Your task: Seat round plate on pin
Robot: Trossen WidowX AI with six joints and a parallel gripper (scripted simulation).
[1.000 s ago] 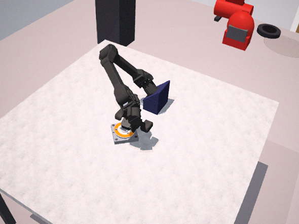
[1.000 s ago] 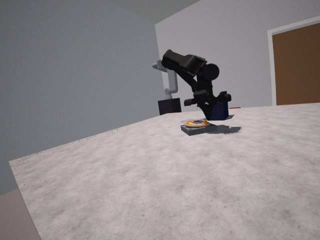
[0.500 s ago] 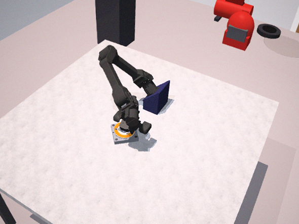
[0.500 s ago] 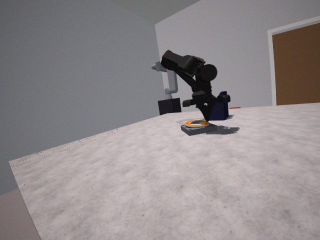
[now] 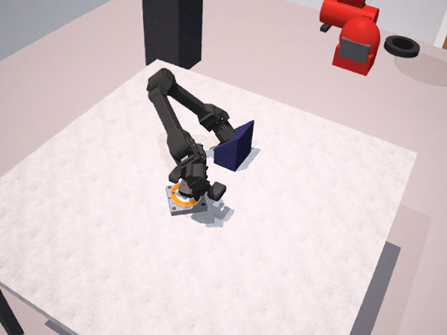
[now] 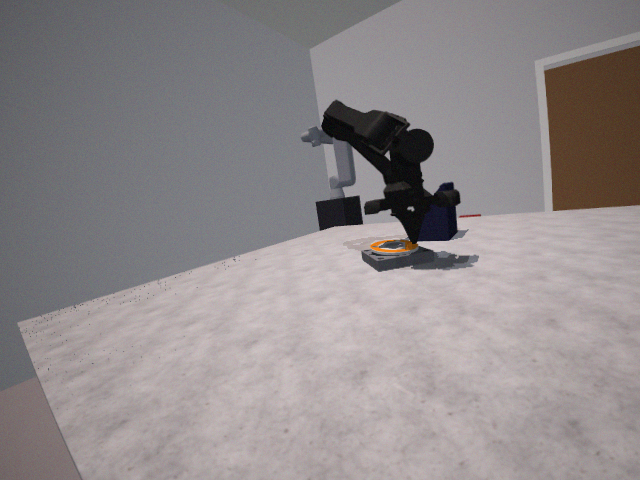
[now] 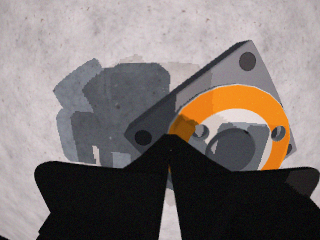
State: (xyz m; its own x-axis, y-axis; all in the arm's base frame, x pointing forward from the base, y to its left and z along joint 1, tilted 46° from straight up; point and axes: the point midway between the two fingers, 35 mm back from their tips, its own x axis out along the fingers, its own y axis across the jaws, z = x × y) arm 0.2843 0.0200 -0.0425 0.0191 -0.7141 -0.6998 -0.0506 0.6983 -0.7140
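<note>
My gripper tip is 3 cm to the left of the plate and 1 cm above it. Also, from my gripper tip: grey square base: 5 cm to the right, 2 cm below, 1 cm behind.
</note>
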